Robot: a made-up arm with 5 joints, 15 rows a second.
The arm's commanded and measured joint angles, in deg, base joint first. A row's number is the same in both.
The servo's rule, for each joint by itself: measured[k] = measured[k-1] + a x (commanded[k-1-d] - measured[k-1]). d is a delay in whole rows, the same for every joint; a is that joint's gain. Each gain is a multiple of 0.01, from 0.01 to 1. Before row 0 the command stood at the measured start. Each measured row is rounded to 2 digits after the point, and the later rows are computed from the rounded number. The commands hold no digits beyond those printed.
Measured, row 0:
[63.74 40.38 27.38 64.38 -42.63]
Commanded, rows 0 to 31:
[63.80 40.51 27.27 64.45 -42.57]
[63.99 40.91 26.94 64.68 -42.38]
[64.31 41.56 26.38 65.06 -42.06]
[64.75 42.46 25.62 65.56 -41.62]
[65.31 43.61 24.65 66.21 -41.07]
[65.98 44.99 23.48 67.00 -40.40]
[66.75 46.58 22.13 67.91 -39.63]
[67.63 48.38 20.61 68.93 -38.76]
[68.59 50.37 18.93 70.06 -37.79]
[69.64 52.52 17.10 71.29 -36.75]
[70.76 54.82 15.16 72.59 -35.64]
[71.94 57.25 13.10 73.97 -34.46]
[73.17 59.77 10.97 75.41 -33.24]
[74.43 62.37 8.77 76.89 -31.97]
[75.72 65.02 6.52 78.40 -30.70]
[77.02 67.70 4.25 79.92 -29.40]
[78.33 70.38 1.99 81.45 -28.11]
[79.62 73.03 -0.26 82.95 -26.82]
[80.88 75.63 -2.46 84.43 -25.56]
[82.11 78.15 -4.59 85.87 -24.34]
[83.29 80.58 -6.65 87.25 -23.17]
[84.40 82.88 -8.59 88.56 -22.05]
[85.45 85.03 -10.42 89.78 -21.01]
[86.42 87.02 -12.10 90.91 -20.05]
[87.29 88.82 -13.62 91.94 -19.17]
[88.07 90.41 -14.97 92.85 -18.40]
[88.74 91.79 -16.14 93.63 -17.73]
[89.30 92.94 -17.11 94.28 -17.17]
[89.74 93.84 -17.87 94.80 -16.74]
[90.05 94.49 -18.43 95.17 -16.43]
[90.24 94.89 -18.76 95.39 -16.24]
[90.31 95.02 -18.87 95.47 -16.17]
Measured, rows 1 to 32:
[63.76 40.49 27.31 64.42 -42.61]
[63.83 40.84 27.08 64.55 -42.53]
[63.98 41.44 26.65 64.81 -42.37]
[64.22 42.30 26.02 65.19 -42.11]
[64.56 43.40 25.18 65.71 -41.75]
[65.00 44.74 24.14 66.37 -41.28]
[65.54 46.29 22.91 67.16 -40.70]
[66.19 48.05 21.51 68.06 -40.02]
[66.93 50.00 19.94 69.08 -39.24]
[67.77 52.12 18.21 70.21 -38.37]
[68.70 54.39 16.35 71.42 -37.41]
[69.70 56.79 14.37 72.72 -36.38]
[70.78 59.29 12.30 74.09 -35.28]
[71.91 61.88 10.15 75.52 -34.12]
[73.09 64.52 7.94 76.99 -32.92]
[74.31 67.19 5.69 78.48 -31.69]
[75.56 69.87 3.43 79.99 -30.44]
[76.82 72.52 1.18 81.50 -29.17]
[78.08 75.13 -1.04 82.99 -27.91]
[79.33 77.67 -3.21 84.46 -26.66]
[80.56 80.11 -5.31 85.88 -25.44]
[81.75 82.44 -7.31 87.25 -24.25]
[82.90 84.62 -9.21 88.54 -23.12]
[83.99 86.64 -10.97 89.75 -22.05]
[85.01 88.47 -12.59 90.87 -21.04]
[85.96 90.10 -14.04 91.88 -20.12]
[86.82 91.52 -15.32 92.77 -19.28]
[87.59 92.71 -16.41 93.54 -18.54]
[88.26 93.66 -17.30 94.18 -17.91]
[88.81 94.36 -17.99 94.68 -17.39]
[89.25 94.81 -18.46 95.04 -16.99]
[89.58 94.99 -18.71 95.26 -16.70]
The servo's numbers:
d 0
a 0.31 0.84 0.61 0.51 0.35

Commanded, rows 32 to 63:
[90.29 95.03 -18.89 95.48 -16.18]
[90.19 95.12 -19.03 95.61 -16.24]
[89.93 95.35 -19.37 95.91 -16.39]
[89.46 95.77 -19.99 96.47 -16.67]
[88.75 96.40 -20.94 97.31 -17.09]
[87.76 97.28 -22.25 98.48 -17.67]
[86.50 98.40 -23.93 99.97 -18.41]
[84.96 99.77 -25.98 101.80 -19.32]
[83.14 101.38 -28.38 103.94 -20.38]
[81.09 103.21 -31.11 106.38 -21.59]
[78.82 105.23 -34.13 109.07 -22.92]
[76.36 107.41 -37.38 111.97 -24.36]
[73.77 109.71 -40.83 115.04 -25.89]
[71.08 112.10 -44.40 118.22 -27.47]
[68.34 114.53 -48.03 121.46 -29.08]
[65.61 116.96 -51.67 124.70 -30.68]
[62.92 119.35 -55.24 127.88 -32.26]
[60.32 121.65 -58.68 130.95 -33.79]
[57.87 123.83 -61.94 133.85 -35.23]
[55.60 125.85 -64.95 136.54 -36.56]
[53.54 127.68 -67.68 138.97 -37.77]
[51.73 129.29 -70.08 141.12 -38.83]
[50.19 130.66 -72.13 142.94 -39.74]
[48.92 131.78 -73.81 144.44 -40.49]
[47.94 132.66 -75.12 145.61 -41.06]
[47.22 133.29 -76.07 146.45 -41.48]
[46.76 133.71 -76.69 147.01 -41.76]
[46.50 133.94 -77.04 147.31 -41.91]
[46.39 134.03 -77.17 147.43 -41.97]
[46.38 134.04 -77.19 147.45 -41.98]
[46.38 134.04 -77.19 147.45 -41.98]
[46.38 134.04 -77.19 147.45 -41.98]
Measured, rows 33 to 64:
[89.80 95.02 -18.82 95.37 -16.52]
[89.92 95.10 -18.95 95.49 -16.42]
[89.92 95.31 -19.21 95.70 -16.41]
[89.78 95.70 -19.69 96.09 -16.50]
[89.46 96.29 -20.45 96.71 -16.71]
[88.93 97.12 -21.55 97.61 -17.05]
[88.18 98.20 -23.00 98.81 -17.53]
[87.18 99.52 -24.82 100.33 -18.16]
[85.93 101.08 -26.99 102.17 -18.94]
[84.43 102.87 -29.50 104.32 -19.87]
[82.69 104.85 -32.32 106.74 -20.94]
[80.73 107.00 -35.41 109.41 -22.14]
[78.57 109.28 -38.72 112.28 -23.45]
[76.25 111.65 -42.18 115.31 -24.86]
[73.80 114.07 -45.75 118.45 -26.34]
[71.26 116.50 -49.36 121.64 -27.86]
[68.67 118.89 -52.95 124.82 -29.40]
[66.08 121.21 -56.45 127.95 -30.94]
[63.53 123.41 -59.80 130.96 -32.44]
[61.07 125.46 -62.94 133.81 -33.88]
[58.74 127.32 -65.83 136.44 -35.24]
[56.57 128.97 -68.42 138.83 -36.50]
[54.59 130.39 -70.68 140.93 -37.63]
[52.83 131.56 -72.59 142.72 -38.63]
[51.31 132.48 -74.13 144.19 -39.48]
[50.04 133.16 -75.31 145.34 -40.18]
[49.02 133.62 -76.15 146.19 -40.73]
[48.24 133.89 -76.69 146.76 -41.14]
[47.67 134.01 -76.98 147.10 -41.43]
[47.27 134.04 -77.11 147.28 -41.62]
[46.99 134.04 -77.16 147.37 -41.75]
[46.80 134.04 -77.18 147.41 -41.83]

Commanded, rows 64 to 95:
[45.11 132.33 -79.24 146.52 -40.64]
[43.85 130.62 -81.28 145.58 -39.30]
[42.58 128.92 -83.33 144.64 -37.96]
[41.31 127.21 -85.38 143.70 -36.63]
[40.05 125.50 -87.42 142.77 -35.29]
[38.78 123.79 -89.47 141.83 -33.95]
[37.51 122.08 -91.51 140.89 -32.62]
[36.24 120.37 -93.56 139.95 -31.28]
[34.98 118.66 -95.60 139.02 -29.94]
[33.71 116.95 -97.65 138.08 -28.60]
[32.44 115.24 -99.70 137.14 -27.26]
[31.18 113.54 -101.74 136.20 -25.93]
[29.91 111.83 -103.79 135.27 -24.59]
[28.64 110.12 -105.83 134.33 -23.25]
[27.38 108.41 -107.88 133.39 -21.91]
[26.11 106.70 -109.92 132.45 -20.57]
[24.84 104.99 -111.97 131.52 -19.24]
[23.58 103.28 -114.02 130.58 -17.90]
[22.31 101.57 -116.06 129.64 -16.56]
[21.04 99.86 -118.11 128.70 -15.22]
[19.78 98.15 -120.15 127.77 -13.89]
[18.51 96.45 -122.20 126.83 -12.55]
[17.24 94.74 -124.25 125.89 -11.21]
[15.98 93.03 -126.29 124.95 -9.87]
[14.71 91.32 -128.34 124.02 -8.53]
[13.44 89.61 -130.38 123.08 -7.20]
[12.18 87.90 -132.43 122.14 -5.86]
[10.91 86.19 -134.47 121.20 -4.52]
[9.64 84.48 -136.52 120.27 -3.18]
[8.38 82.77 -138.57 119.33 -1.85]
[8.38 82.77 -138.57 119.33 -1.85]
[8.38 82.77 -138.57 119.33 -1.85]
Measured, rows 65 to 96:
[46.28 132.60 -78.44 146.96 -41.41]
[45.53 130.94 -80.17 146.26 -40.67]
[44.62 129.24 -82.10 145.43 -39.72]
[43.59 127.53 -84.10 144.55 -38.64]
[42.49 125.82 -86.13 143.64 -37.47]
[41.34 124.11 -88.17 142.72 -36.24]
[40.15 122.40 -90.21 141.79 -34.97]
[38.94 120.69 -92.25 140.85 -33.68]
[37.71 118.98 -94.29 139.92 -32.37]
[36.47 117.27 -96.34 138.98 -31.05]
[35.22 115.56 -98.39 138.04 -29.72]
[33.97 113.86 -100.43 137.10 -28.39]
[32.71 112.15 -102.48 136.17 -27.06]
[31.45 110.44 -104.52 135.23 -25.73]
[30.19 108.73 -106.57 134.29 -24.39]
[28.93 107.02 -108.61 133.35 -23.05]
[27.66 105.31 -110.66 132.42 -21.72]
[26.40 103.60 -112.71 131.48 -20.38]
[25.13 101.89 -114.75 130.54 -19.04]
[23.86 100.18 -116.80 129.60 -17.70]
[22.60 98.47 -118.84 128.67 -16.37]
[21.33 96.77 -120.89 127.73 -15.03]
[20.06 95.06 -122.94 126.79 -13.69]
[18.80 93.35 -124.98 125.85 -12.35]
[17.53 91.64 -127.03 124.92 -11.01]
[16.26 89.93 -129.07 123.98 -9.68]
[15.00 88.22 -131.12 123.04 -8.34]
[13.73 86.51 -133.16 122.10 -7.00]
[12.46 84.80 -135.21 121.17 -5.66]
[11.20 83.09 -137.26 120.23 -4.33]
[10.33 82.82 -138.06 119.77 -3.46]
[9.73 82.78 -138.37 119.55 -2.90]

